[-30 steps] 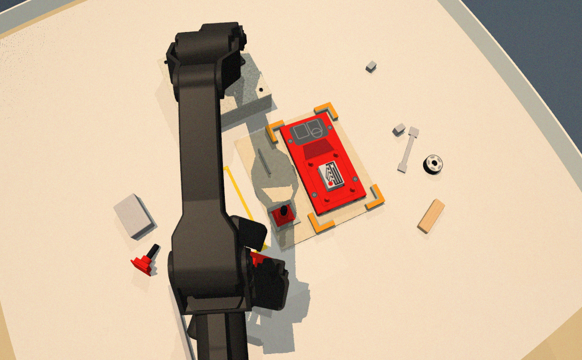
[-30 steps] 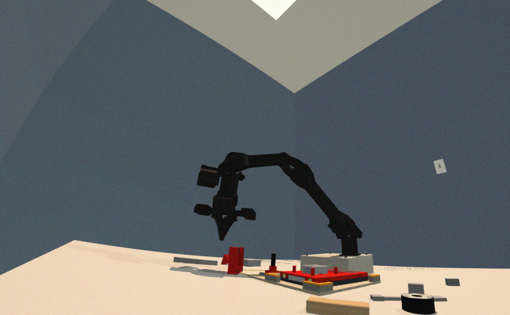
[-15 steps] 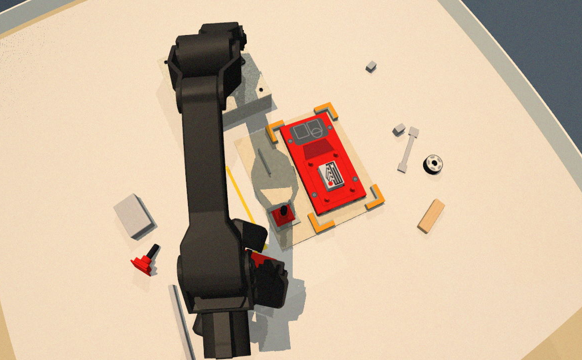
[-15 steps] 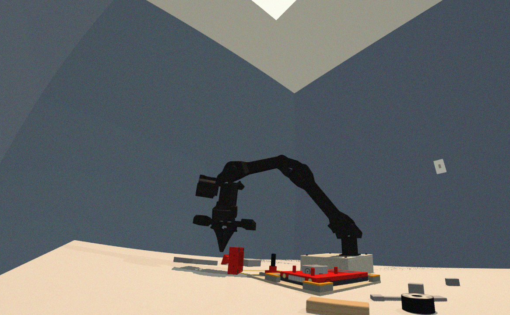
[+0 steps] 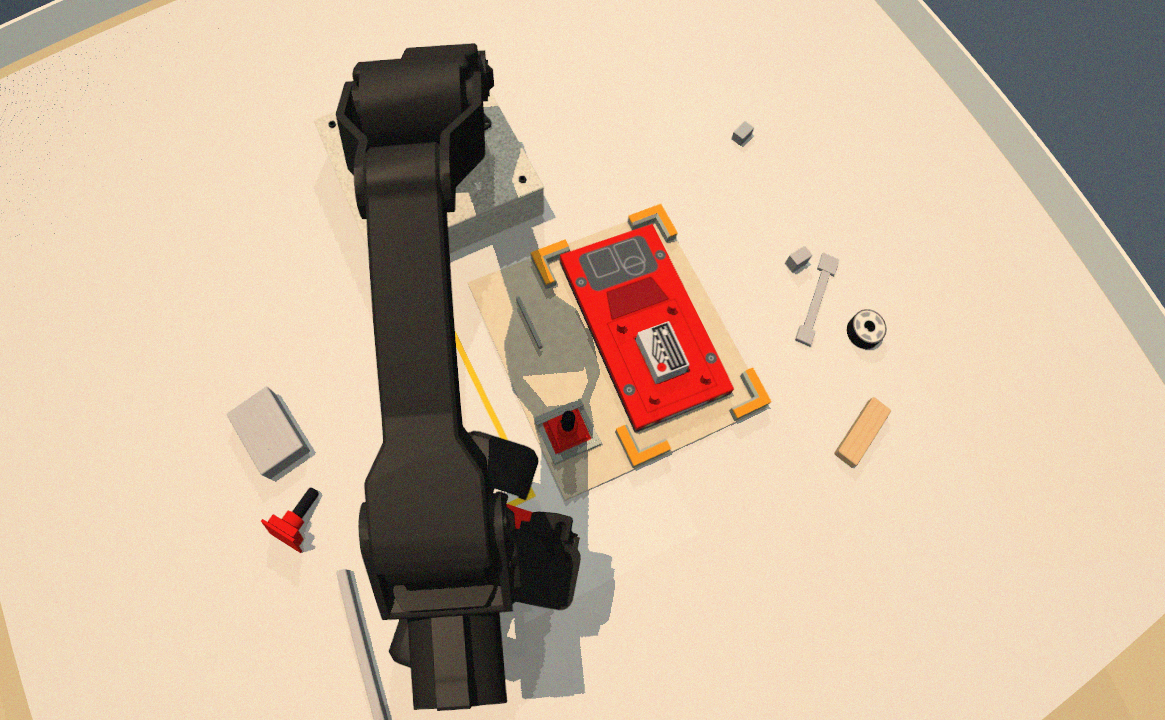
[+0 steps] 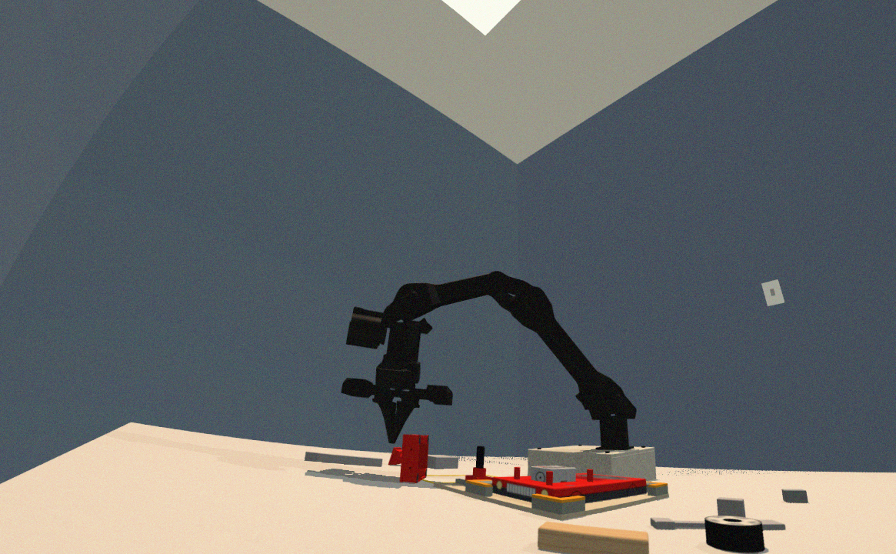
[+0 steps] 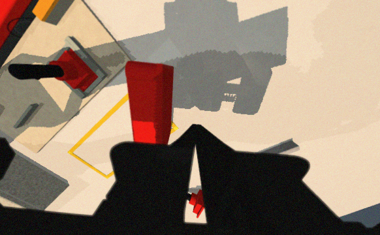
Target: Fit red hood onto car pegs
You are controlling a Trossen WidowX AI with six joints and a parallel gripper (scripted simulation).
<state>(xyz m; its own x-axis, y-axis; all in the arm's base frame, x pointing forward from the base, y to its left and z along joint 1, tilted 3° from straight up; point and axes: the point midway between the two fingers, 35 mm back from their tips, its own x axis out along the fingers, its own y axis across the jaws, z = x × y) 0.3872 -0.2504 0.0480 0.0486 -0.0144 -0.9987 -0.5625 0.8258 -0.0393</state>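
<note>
Now: the red hood 4 cm to the left of my gripper tip, 2 cm below it and 2 cm behind it. Round my gripper tip: grey engine block 27 cm to the left, 5 cm behind, 3 cm below; then red-based black knob 14 cm to the left, 5 cm behind, 2 cm below; then grey bar 14 cm to the right, 4 cm below.
</note>
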